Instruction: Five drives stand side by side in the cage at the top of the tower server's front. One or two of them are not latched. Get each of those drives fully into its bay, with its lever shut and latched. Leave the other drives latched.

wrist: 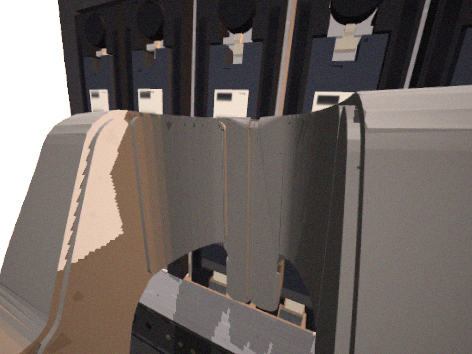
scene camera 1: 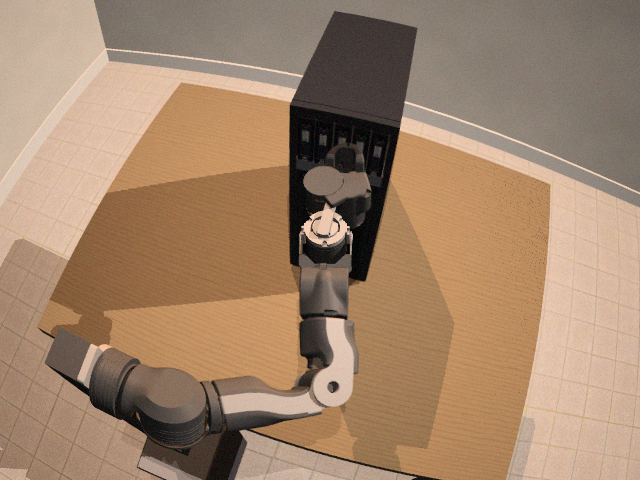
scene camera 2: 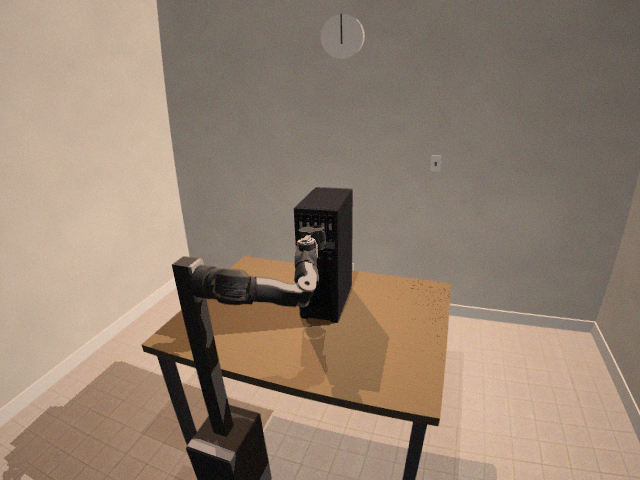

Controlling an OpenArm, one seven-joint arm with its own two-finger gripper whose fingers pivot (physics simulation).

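Observation:
The black tower server (scene camera 1: 361, 62) (scene camera 2: 344, 258) stands upright on the table, its drive cage at the top front. Five drives stand side by side. In the wrist view the first (wrist: 97, 75), second (wrist: 151, 75), third (wrist: 235, 77) and fourth (wrist: 347, 72) show their upper parts; the fifth (wrist: 462, 65) is cut by the right edge. My gripper (scene camera 1: 346, 148) (scene camera 2: 317, 227) (wrist: 262, 208) is shut and empty, in front of the third and fourth drives. It hides most of their lower parts. Any contact, and which lever is unlatched, I cannot tell.
A grey strip (wrist: 200, 302) runs below the drives in the wrist view. The tower stands towards the back of the wooden table (scene camera 1: 496, 289) (scene camera 2: 413, 361). A grey wall (scene camera 1: 506, 67) (scene camera 2: 248, 129) is behind it. The arm reaches in from the front left.

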